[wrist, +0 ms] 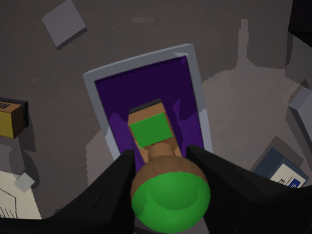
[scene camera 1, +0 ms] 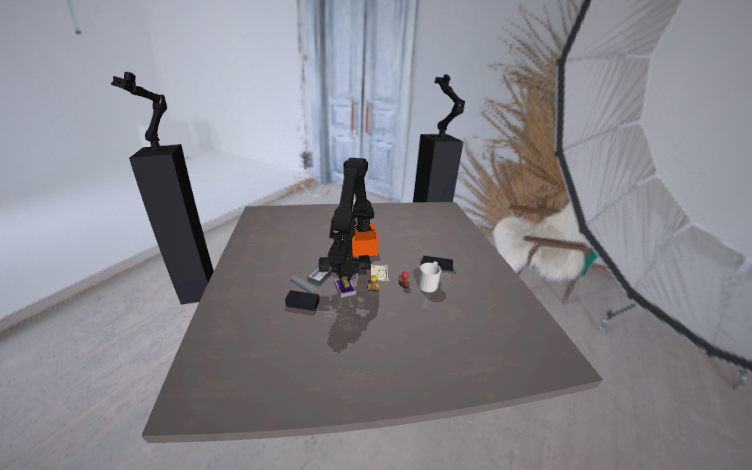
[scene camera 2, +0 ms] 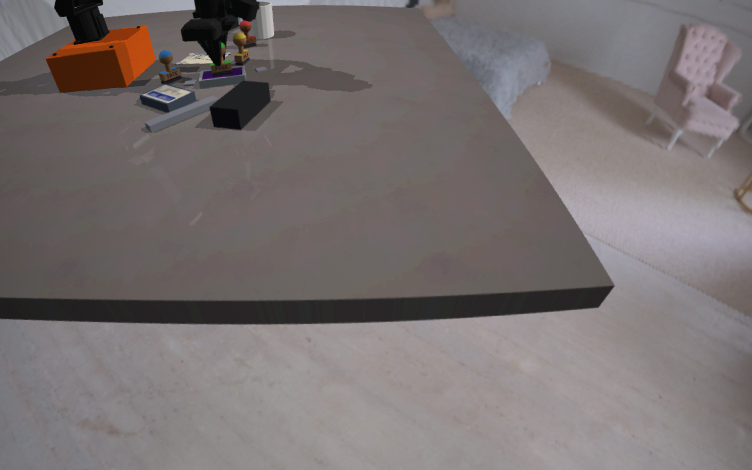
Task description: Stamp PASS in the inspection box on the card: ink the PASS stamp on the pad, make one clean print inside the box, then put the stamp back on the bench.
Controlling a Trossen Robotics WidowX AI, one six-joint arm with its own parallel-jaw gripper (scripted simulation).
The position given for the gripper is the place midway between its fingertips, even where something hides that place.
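Visible are a black block (scene camera 2: 234, 110), a grey bar (scene camera 2: 203, 105), a green-knobbed stamp (wrist: 168, 186) and a blue-labelled case (wrist: 275, 166). The gripper (scene camera 2: 220, 63) is visible too, and the wrist view (wrist: 160, 155) and scene camera 1 (scene camera 1: 345, 281) also show the gripper.
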